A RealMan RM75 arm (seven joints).
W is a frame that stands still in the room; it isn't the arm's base.
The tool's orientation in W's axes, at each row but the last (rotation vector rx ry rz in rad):
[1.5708 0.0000 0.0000]
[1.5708 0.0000 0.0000]
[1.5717 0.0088 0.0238]
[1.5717 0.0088 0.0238]
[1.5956 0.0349 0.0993]
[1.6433 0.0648 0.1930]
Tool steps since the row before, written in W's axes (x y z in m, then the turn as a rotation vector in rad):
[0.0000 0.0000 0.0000 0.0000 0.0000 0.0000]
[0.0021 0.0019 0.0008 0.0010 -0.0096 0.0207]
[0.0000 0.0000 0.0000 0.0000 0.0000 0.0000]
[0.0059 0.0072 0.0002 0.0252 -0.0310 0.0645]
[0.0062 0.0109 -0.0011 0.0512 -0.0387 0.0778]
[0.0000 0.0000 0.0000 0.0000 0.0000 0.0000]
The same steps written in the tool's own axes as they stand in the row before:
[0.0000 0.0000 0.0000 0.0000 0.0000 0.0000]
[0.0021 0.0008 -0.0019 0.0010 0.0207 0.0096]
[0.0000 0.0000 0.0000 0.0000 0.0000 0.0000]
[0.0060 0.0001 -0.0071 0.0252 0.0643 0.0315]
[0.0070 -0.0016 -0.0103 0.0510 0.0768 0.0410]
[0.0000 0.0000 0.0000 0.0000 0.0000 0.0000]

